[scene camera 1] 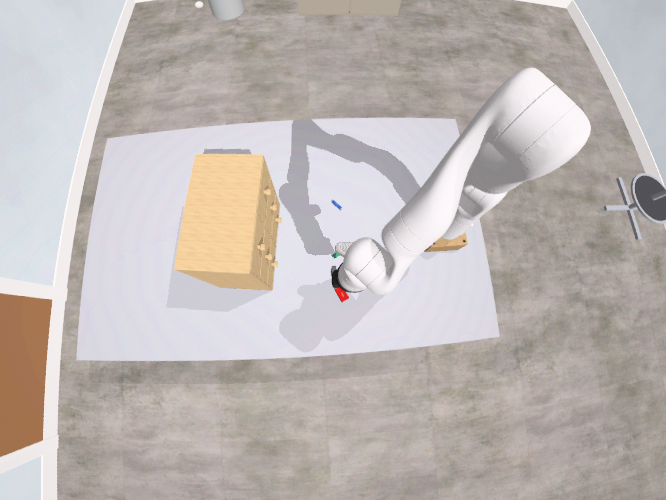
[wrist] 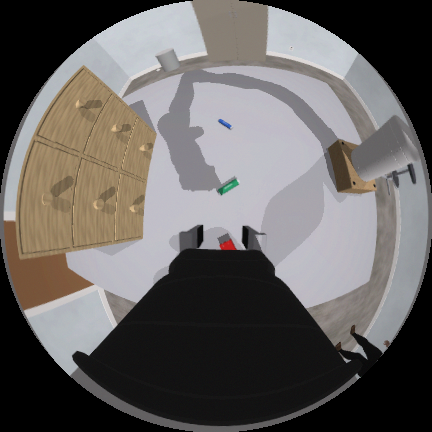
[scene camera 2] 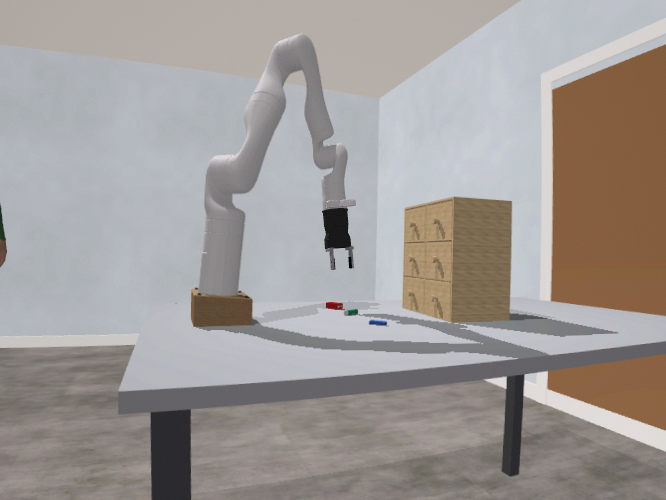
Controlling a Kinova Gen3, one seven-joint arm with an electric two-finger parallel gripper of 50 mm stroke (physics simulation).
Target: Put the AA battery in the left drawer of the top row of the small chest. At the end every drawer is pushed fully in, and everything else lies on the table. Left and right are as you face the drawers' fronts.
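Where they show: gripper, fingertip midpoint: (wrist: 222, 233) (scene camera 2: 342, 269); arm's base, origin of the base link: (wrist: 361, 164) (scene camera 2: 218, 293).
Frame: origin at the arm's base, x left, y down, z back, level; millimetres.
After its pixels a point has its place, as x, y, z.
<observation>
The wooden chest (scene camera 1: 220, 212) {48, -255, -666} (scene camera 2: 480, 258) {-112, -98, -655} (wrist: 112, 165) has two columns of three drawers, all looking shut. Its top-row left drawer (scene camera 2: 409, 216) {156, -224, -586} (wrist: 42, 172) {85, -211, -582} is the one farther away in scene camera 2. A slim blue cylinder (scene camera 1: 336, 204) {-103, 59, -372} (scene camera 2: 378, 322) {-107, 61, -369} (wrist: 225, 124) {-96, 59, -369} and a thicker green cylinder with grey ends (scene camera 1: 336, 255) {82, 55, -377} (scene camera 2: 351, 312) {62, 60, -363} (wrist: 228, 186) {73, 54, -365} lie on the table; markings that tell which is the AA battery are too small to read. My gripper (scene camera 2: 341, 258) {159, -56, -368} (wrist: 222, 233) {159, -56, -368} is open and empty, pointing down high above the table, beside the green cylinder.
A red block with a grey end (scene camera 1: 342, 294) {212, 50, -360} (scene camera 2: 334, 305) {191, 56, -356} (wrist: 227, 245) {196, 50, -366} lies on the table below the gripper, partly hidden by it in the wrist view. The arm's wooden base (scene camera 1: 449, 243) {58, -1, -3} (scene camera 2: 221, 310) {-65, 33, -5} (wrist: 342, 167) {14, 24, -71} stands across the table from the drawer fronts, whose knobs stick out.
</observation>
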